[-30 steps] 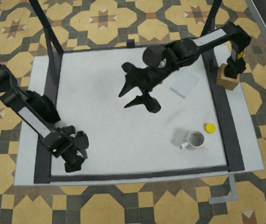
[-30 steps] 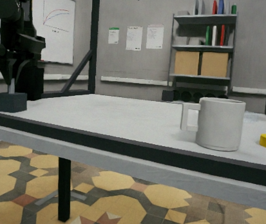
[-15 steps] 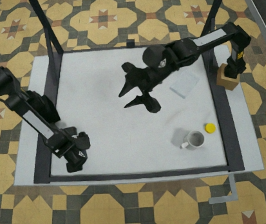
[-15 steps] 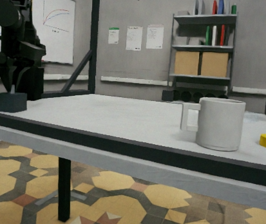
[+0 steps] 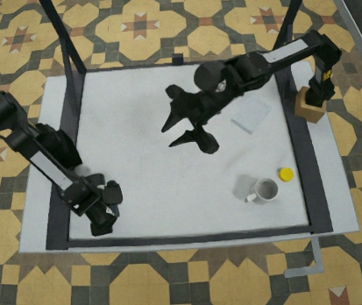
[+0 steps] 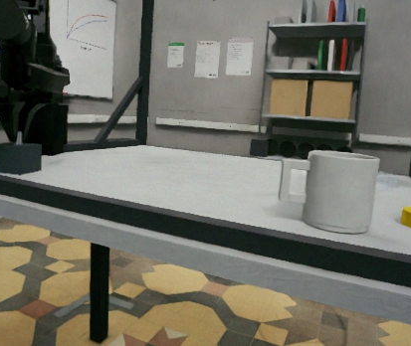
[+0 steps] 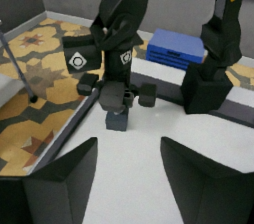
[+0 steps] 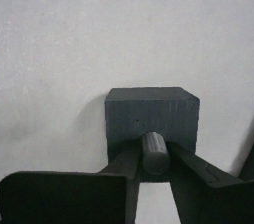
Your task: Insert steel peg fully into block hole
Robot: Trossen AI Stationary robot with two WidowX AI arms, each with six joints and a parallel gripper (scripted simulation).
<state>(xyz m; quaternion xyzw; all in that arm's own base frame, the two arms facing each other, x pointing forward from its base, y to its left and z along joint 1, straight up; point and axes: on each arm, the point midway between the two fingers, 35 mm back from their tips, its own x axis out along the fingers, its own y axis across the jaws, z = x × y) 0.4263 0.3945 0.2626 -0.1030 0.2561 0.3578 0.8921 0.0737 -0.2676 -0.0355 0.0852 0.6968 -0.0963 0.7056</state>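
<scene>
The dark block lies 50 mm below my right hand. From my right hand the other things lie so: yellow disc (10 mm ahead, 640 mm to the left, 80 mm below); white mug (50 mm ahead, 530 mm to the left, 50 mm below); steel peg (50 mm below).
</scene>
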